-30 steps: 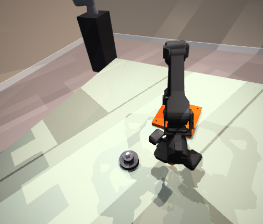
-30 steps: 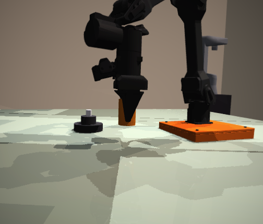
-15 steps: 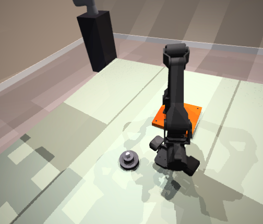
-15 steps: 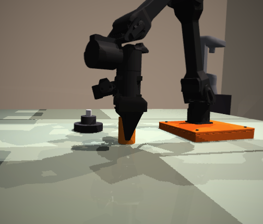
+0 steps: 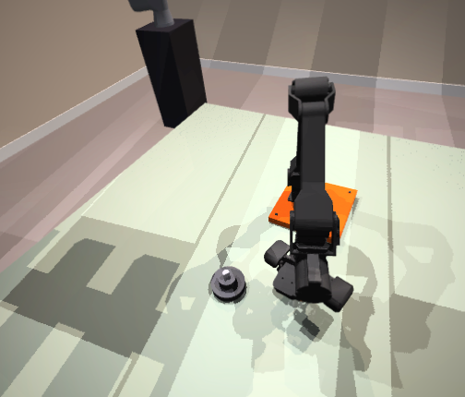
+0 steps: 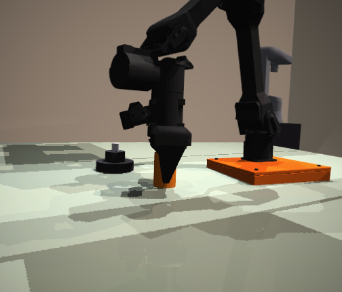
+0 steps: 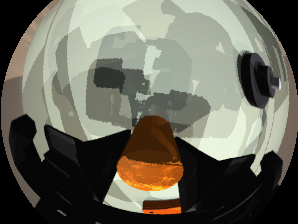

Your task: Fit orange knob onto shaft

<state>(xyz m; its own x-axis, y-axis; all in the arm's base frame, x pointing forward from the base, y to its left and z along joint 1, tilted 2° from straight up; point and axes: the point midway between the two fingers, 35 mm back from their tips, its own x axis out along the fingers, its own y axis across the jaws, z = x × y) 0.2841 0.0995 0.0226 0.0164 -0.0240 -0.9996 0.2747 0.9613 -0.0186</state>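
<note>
Right now my gripper tip is 3 cm below the orange knob. From my gripper tip the other things lie so: round pedestal 6 cm ahead, 17 cm to the right, 2 cm above.
</note>
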